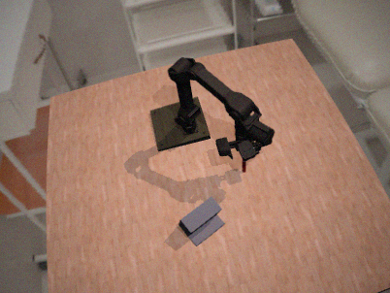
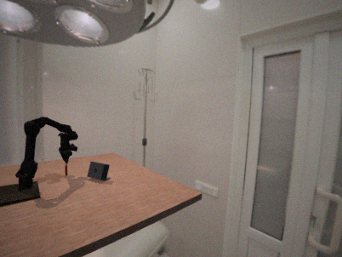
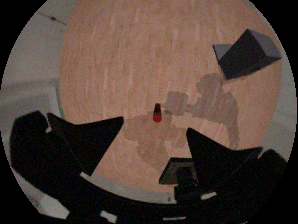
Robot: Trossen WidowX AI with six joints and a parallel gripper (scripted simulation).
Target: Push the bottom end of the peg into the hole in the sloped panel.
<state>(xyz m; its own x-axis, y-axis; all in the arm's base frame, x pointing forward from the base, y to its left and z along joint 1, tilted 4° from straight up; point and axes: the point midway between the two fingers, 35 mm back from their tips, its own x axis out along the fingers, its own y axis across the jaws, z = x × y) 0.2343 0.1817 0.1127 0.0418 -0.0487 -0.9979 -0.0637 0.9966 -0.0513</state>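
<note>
My gripper tip is 4 cm above the red peg. From my gripper tip the other things lie so: sloped panel 19 cm ahead, 20 cm to the right, 4 cm below.
</note>
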